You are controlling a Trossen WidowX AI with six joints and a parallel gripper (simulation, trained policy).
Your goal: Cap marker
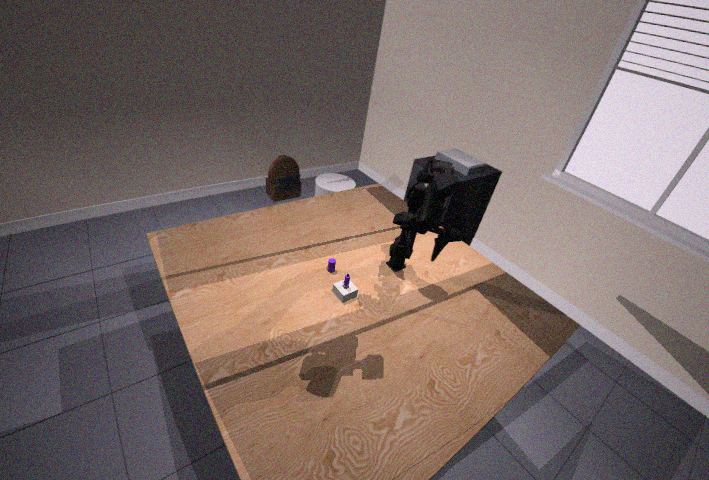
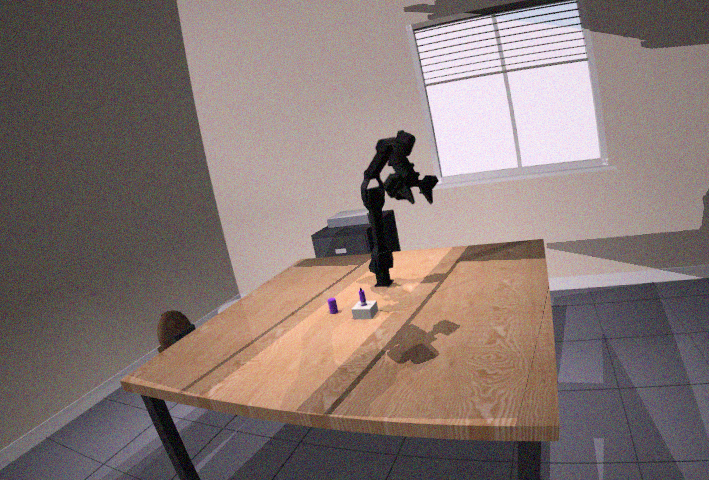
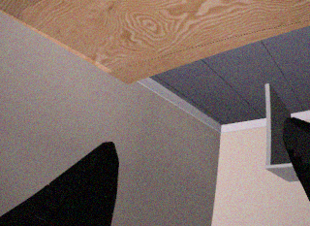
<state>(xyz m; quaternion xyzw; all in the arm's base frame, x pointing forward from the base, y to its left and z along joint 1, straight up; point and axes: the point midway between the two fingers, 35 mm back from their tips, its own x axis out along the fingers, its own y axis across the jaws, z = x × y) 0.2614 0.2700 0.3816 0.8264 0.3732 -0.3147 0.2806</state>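
My gripper tip is now 390 mm to the left of the purple cap, 330 mm above it and 10 mm past it. Round my gripper tip: grey holder block (340 mm below, 250 mm to the right, 20 mm ahead).
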